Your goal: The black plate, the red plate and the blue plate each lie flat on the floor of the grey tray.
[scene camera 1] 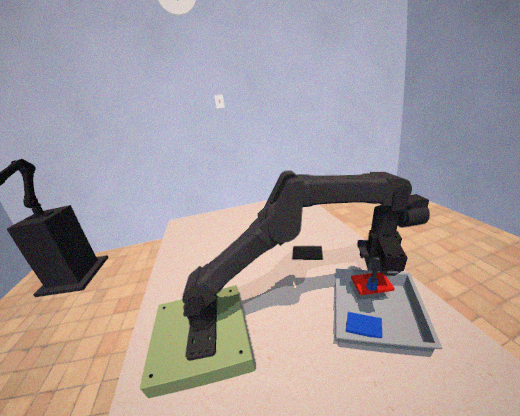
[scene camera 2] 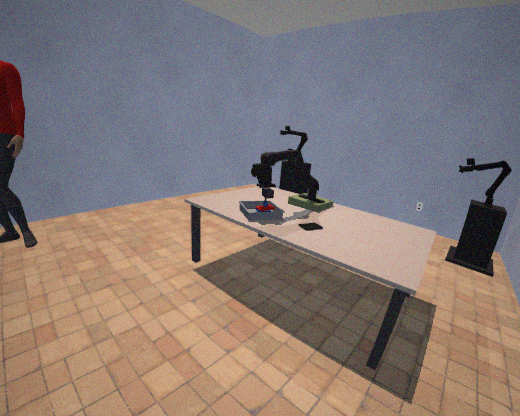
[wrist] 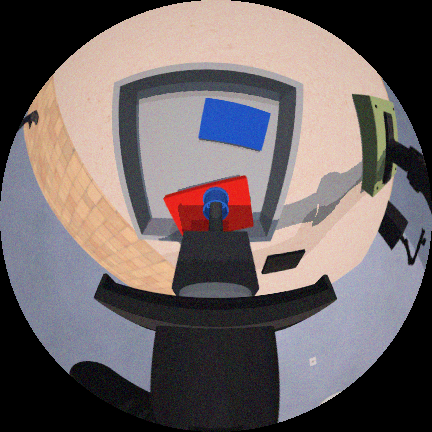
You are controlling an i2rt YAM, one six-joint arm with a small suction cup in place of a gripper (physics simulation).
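Seen in the pictures: hand, tool point: (scene camera 1: 370,289) (scene camera 2: 265,207) (wrist: 215,193); arm's base, link origin: (scene camera 1: 203,323) (scene camera 2: 311,199) (wrist: 388,147).
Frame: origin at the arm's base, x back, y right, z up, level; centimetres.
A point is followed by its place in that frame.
Observation:
My gripper (scene camera 1: 372,286) (scene camera 2: 265,204) (wrist: 216,201) {y 2.0, x -47.0, z 0.4 cm}, a blue suction cup, is shut on the red plate (scene camera 1: 383,283) {y 1.9, x -51.0, z 1.3 cm} (scene camera 2: 270,207) {y -2.1, x -46.6, z 1.5 cm} (wrist: 240,190) {y 1.8, x -44.1, z 1.5 cm}. It holds the plate roughly level over the end of the grey tray (scene camera 1: 422,312) {y 12.9, x -54.9, z -0.1 cm} (scene camera 2: 242,210) {y 14.1, x -54.6, z -3.6 cm} (wrist: 116,130) {y 15.2, x -54.1, z 0.2 cm} nearest the black plate, with a shadow beneath; the gap to the tray floor is hard to judge. The blue plate (scene camera 1: 364,325) {y 9.2, x -41.0, z -3.5 cm} (wrist: 234,124) {y 8.6, x -41.3, z -3.5 cm} lies flat on the tray floor, apart from the red plate in the wrist view. The black plate (scene camera 1: 307,253) {y -25.8, x -38.1, z -3.9 cm} (scene camera 2: 310,226) {y -27.6, x -39.7, z -3.9 cm} (wrist: 283,261) {y -25.9, x -38.4, z -3.9 cm} lies flat on the table outside the tray.
The arm's green base (scene camera 1: 170,345) {y 5.0, x 8.3, z -0.1 cm} (scene camera 2: 322,202) {y -9.9, x -0.1, z 0.1 cm} (wrist: 372,150) {y -0.2, x -10.7, z -1.2 cm} stands on the table (scene camera 1: 295,370) {y 14.6, x -20.6, z -4.8 cm} (scene camera 2: 370,235) {y -55.9, x -19.2, z -4.8 cm}. The tray's raised walls surround the blue plate. Dark stands with other arms (scene camera 1: 55,250) (scene camera 2: 480,232) are away from the table. A person in red (scene camera 2: 11,105) stands at the left.

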